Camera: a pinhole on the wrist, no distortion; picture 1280 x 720 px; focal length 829.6 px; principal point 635.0 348.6 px. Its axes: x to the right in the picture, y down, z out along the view. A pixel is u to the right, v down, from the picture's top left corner.
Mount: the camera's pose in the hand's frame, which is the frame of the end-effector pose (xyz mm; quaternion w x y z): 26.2 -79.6 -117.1 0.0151 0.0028 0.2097 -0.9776
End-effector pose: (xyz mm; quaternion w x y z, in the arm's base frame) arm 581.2 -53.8 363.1 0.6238 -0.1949 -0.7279 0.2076
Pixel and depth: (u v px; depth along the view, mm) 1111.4 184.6 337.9
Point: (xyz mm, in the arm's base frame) 388.1 -295.0 282.4
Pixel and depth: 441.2 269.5 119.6
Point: 573.4 -122.8 472.1
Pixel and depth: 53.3 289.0 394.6
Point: 277.2 -79.1 691.4
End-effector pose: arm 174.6 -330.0 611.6 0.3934 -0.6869 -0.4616 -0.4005
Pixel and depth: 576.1 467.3 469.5
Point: -72.2 36.1 620.0
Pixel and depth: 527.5 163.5 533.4
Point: 97.9 130.4 572.9
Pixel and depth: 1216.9 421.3 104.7
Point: 31.6 -333.7 601.2
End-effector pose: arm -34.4 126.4 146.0 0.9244 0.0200 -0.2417 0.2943
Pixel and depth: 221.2 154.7 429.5
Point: 83.4 65.7 552.5
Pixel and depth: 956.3 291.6 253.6
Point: -43.6 -74.6 236.8
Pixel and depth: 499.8 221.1 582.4
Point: -17.0 -84.5 623.9
